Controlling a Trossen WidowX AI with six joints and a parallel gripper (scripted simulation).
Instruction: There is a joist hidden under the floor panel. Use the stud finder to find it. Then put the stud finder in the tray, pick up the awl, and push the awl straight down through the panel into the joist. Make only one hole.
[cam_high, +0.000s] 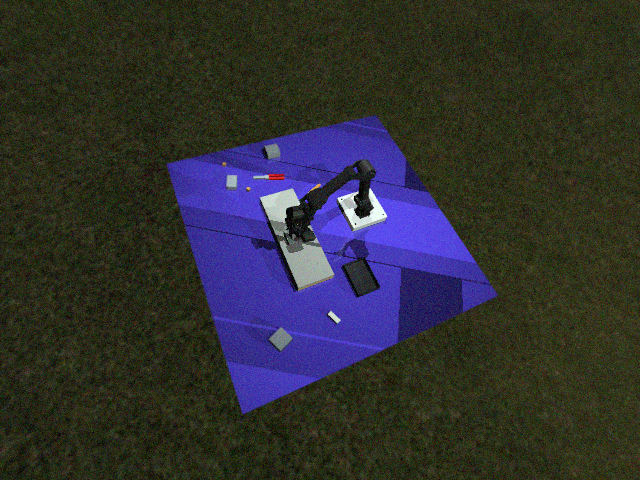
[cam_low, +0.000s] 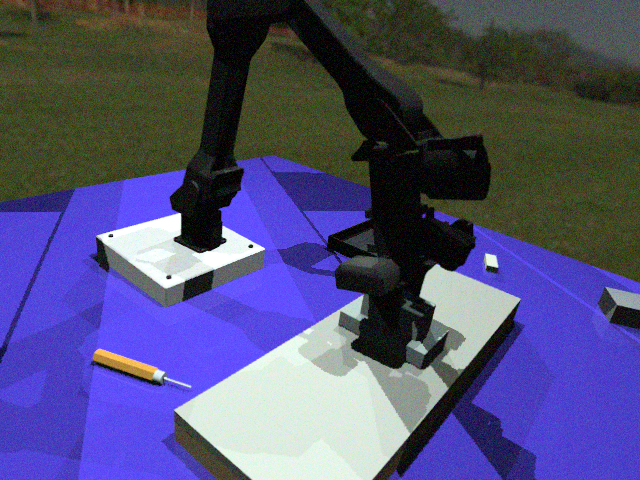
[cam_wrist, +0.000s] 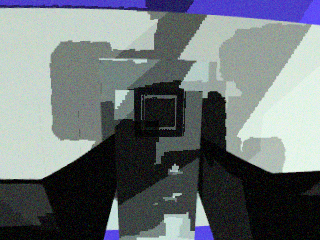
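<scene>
Now: the tray 180 mm behind my gripper tip, 320 mm to the left of it and 50 mm below it. Also, from my gripper tip: small white block (40 mm ahead, 420 mm to the left, 60 mm below); stud finder (20 mm above); awl (210 mm behind, 220 mm to the right, 60 mm below).
</scene>
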